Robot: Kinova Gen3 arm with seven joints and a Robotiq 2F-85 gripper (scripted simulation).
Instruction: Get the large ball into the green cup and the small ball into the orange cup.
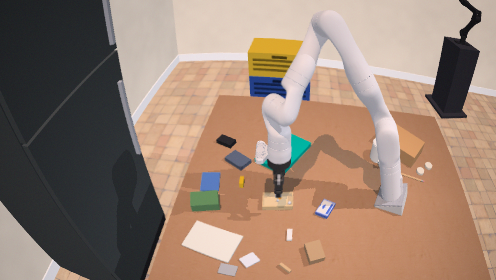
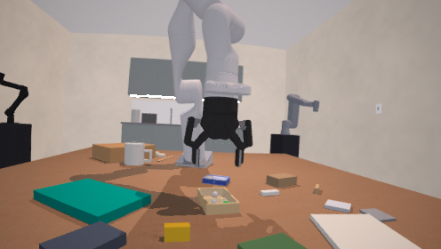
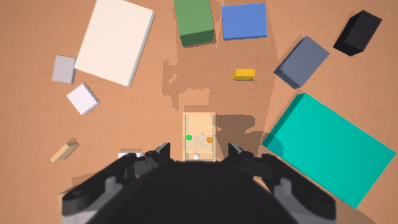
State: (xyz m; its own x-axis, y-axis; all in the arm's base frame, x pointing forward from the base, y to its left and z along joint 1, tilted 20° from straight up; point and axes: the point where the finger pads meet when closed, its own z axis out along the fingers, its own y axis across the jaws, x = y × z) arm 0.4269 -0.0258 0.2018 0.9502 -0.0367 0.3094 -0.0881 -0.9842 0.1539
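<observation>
Right now my hand is 90 mm above the covered wooden puzzle. Also, from my hand: yellow block: 130 mm ahead, 110 mm to the right, 80 mm below; then teal slab: 260 mm to the right, 80 mm below, 50 mm behind; then green block: 260 mm ahead, 70 mm below, 10 mm to the right.
</observation>
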